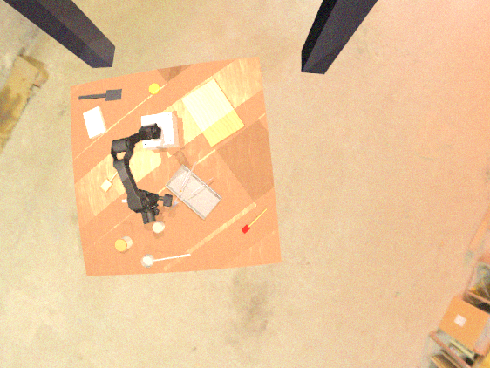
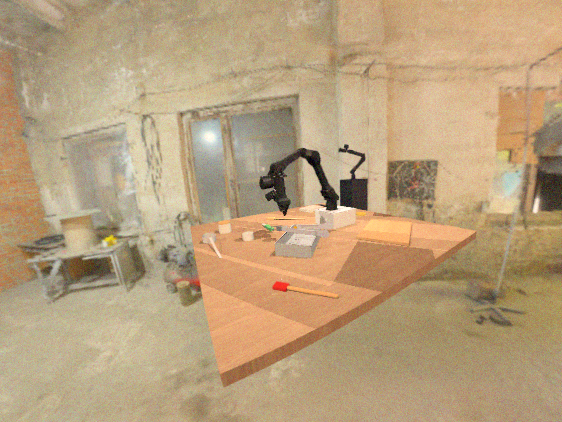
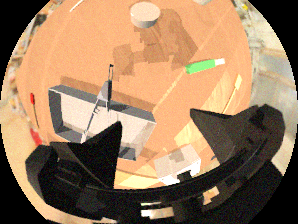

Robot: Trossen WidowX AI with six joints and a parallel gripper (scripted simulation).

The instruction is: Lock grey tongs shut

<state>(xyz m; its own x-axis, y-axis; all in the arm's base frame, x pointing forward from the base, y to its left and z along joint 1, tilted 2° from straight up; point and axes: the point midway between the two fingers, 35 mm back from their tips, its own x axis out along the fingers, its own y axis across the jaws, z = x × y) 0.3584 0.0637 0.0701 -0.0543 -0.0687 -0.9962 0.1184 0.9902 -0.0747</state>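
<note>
My gripper tip is 30 mm past the grey roasting tin, 170 mm to the right of it and 100 mm above it. From my gripper tip the other things lie so: black spatula: 620 mm behind, 500 mm to the right, 120 mm below; then wooden board: 510 mm behind, 250 mm to the left, 120 mm below; then pale block: 440 mm behind, 530 mm to the right, 120 mm below.
</note>
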